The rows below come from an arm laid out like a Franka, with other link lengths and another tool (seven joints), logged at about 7 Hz.
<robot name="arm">
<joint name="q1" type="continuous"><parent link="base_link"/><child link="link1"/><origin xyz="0.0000 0.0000 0.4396"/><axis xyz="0 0 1"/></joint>
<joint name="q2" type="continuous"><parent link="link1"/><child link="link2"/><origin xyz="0.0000 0.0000 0.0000"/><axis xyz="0 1 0"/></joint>
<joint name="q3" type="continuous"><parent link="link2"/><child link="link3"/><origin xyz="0.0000 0.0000 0.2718"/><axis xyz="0 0 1"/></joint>
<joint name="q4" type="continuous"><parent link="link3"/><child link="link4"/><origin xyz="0.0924 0.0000 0.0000"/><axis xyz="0 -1 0"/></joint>
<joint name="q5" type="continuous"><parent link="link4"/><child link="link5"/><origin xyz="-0.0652 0.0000 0.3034"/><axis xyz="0 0 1"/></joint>
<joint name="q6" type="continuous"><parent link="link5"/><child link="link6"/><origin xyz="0.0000 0.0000 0.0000"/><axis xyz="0 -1 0"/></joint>
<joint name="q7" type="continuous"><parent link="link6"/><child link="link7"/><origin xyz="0.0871 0.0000 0.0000"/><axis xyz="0 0 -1"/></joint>
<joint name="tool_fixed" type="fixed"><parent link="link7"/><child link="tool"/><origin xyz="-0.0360 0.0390 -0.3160" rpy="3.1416 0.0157 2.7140"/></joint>
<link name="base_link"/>
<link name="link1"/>
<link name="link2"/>
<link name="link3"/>
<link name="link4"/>
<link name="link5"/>
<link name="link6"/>
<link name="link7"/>
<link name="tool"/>
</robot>
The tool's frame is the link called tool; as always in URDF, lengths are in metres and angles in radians. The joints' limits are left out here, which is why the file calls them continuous.
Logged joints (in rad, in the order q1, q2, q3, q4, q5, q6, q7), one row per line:
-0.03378, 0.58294, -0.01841, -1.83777, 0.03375, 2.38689, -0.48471
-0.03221, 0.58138, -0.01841, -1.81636, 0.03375, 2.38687, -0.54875
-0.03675, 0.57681, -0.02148, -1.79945, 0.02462, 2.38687, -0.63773
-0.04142, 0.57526, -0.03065, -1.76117, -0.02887, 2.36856, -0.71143
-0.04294, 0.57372, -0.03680, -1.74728, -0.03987, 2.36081, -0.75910
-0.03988, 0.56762, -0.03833, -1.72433, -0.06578, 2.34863, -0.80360
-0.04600, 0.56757, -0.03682, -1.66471, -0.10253, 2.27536, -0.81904
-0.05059, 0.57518, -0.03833, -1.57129, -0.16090, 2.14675, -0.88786
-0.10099, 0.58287, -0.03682, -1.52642, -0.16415, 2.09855, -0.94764
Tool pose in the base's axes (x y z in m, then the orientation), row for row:
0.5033, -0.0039, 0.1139, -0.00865, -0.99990, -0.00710, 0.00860
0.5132, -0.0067, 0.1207, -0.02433, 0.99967, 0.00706, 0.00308
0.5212, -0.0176, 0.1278, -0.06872, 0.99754, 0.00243, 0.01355
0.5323, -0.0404, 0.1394, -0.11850, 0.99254, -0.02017, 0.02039
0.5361, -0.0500, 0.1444, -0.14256, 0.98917, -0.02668, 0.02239
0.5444, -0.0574, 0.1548, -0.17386, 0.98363, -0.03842, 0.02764
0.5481, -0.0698, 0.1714, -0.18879, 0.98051, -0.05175, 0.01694
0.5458, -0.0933, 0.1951, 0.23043, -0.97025, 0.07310, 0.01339
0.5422, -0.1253, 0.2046, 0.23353, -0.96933, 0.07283, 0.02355
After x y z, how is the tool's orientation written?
As a quaternion, x y z w.
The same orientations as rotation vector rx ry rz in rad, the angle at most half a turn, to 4 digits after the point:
-0.0270, -3.1242, -0.0222
-0.0763, 3.1344, 0.0221
-0.2140, 3.1071, 0.0076
-0.3675, 3.0783, -0.0626
-0.4416, 3.0640, -0.0826
-0.5368, 3.0370, -0.1186
-0.5868, 3.0476, -0.1608
0.7178, -3.0224, 0.2277
0.7229, -3.0004, 0.2254

